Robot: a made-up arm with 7 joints.
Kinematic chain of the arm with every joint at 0, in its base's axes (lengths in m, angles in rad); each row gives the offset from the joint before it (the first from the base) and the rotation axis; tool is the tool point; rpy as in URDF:
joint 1: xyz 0 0 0.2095 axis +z
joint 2: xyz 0 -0.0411 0.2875 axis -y
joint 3: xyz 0 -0.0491 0.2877 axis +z
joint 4: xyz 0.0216 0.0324 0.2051 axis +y
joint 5: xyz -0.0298 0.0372 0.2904 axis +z
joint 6: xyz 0 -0.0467 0.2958 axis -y
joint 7: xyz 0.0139 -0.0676 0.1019 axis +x
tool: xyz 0 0 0 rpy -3.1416 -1.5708 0
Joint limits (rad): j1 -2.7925..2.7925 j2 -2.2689..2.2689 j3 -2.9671..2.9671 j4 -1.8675..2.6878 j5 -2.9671..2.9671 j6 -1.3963..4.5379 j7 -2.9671..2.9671
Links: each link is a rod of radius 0.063 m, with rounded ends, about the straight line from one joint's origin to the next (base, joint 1, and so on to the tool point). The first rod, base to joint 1, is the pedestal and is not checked.
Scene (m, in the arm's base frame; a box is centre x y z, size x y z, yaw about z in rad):
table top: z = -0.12
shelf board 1: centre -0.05 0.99 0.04 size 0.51 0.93 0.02 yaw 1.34
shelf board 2: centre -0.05 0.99 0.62 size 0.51 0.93 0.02 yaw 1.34
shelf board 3: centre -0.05 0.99 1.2 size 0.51 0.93 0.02 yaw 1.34
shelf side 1: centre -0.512 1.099 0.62 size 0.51 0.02 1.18 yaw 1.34
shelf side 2: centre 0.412 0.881 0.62 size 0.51 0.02 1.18 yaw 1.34
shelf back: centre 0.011 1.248 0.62 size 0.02 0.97 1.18 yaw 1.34
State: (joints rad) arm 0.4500 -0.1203 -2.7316 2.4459 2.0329 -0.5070 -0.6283
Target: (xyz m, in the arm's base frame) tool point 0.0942 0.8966 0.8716
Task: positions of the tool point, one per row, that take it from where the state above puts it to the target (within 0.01 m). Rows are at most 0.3 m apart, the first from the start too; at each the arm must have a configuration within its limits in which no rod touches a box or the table.
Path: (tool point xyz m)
1: -0.3034 -0.4890 0.5270
2: -0.4932 -0.3863 0.5698
3: -0.6410 -0.2116 0.6133
4: -0.7206 0.0161 0.6571
5: -0.7147 0.2686 0.7010
6: -0.6177 0.5133 0.7445
7: -0.4365 0.7170 0.7876
8: -0.1900 0.8514 0.8301
9: 0.0942 0.8966 0.8716

